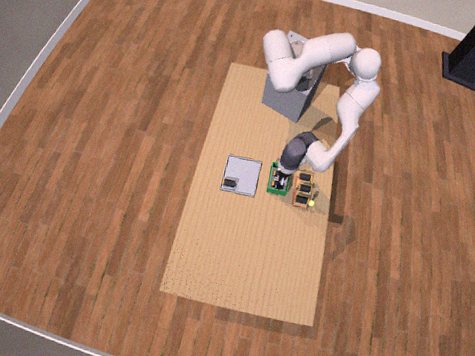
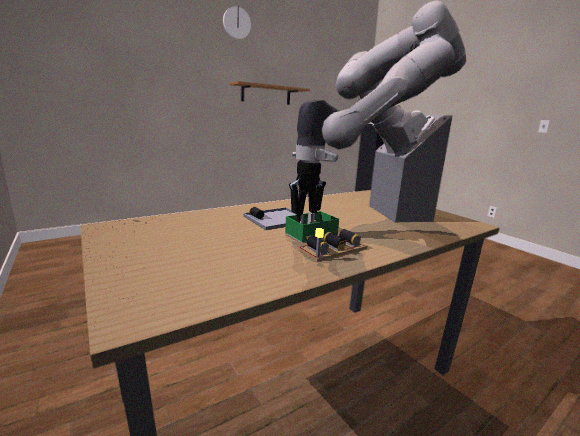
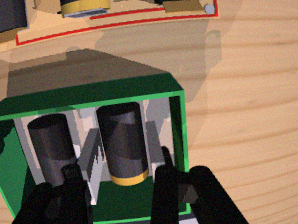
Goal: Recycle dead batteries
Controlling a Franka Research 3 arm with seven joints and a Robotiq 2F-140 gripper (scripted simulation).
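Right now my hand is 30 mm past the green recycling box and 30 mm above it. Also, from my hand: grey tray: 20 mm ahead, 200 mm to the right, 40 mm below.
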